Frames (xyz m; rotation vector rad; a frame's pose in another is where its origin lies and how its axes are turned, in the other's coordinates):
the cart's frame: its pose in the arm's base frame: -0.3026 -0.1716 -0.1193 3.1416 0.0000 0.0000
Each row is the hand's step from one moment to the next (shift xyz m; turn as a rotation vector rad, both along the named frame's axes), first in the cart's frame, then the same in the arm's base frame.
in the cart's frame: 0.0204 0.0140 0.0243 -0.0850 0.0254 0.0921
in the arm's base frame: 0.0204 -0.0140 -0.0243 -0.0850 -0.0254 -0.0921
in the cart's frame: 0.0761 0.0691 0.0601 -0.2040 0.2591 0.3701
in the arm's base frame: 0.0761 -0.0691 -0.0601 -0.2040 -0.2591 -0.3701
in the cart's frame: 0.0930 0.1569 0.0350 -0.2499 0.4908 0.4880
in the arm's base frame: 0.0930 -0.1569 -0.0350 -0.2499 -0.4908 -0.4880
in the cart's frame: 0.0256 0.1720 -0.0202 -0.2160 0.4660 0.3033
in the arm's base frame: 0.0256 -0.1720 0.0202 -0.2160 -0.4660 -0.3033
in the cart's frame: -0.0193 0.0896 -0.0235 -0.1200 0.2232 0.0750
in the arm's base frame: -0.0193 -0.0896 0.0235 -0.1200 -0.2232 -0.0750
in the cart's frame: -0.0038 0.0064 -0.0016 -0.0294 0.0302 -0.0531
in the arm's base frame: -0.0038 -0.0064 0.0016 -0.0294 -0.0302 0.0531
